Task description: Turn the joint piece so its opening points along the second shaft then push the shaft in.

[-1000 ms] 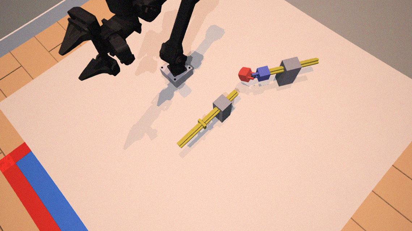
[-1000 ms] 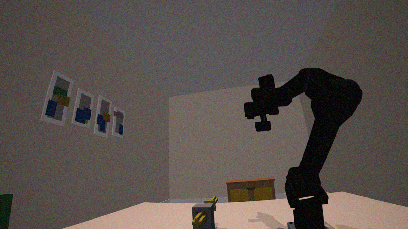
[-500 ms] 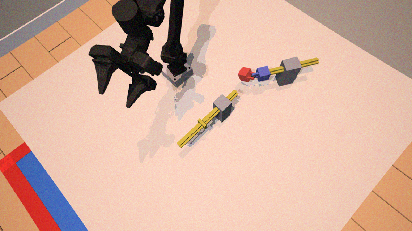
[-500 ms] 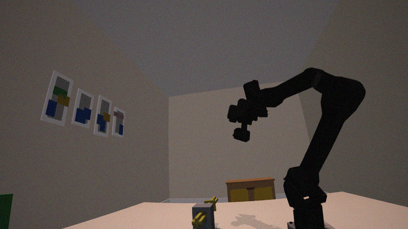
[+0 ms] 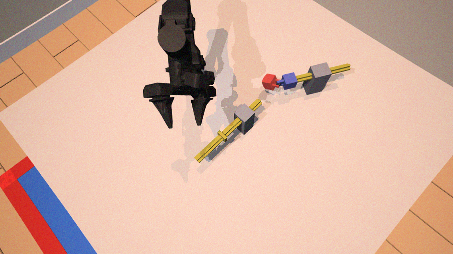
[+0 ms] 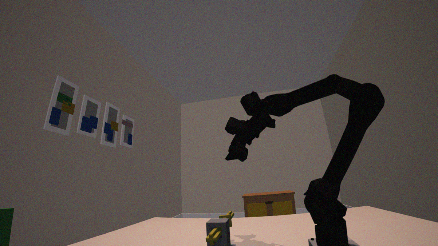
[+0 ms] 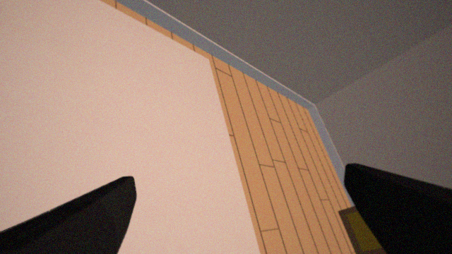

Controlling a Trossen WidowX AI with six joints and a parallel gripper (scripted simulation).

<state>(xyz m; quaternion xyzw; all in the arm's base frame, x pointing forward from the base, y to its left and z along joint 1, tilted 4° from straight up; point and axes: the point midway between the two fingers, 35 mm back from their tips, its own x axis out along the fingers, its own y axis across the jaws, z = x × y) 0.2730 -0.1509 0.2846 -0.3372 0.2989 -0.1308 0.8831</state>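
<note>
The red joint piece lies 8 cm behind my gripper tip, 36 cm to the left of it and 25 cm below it.
</note>
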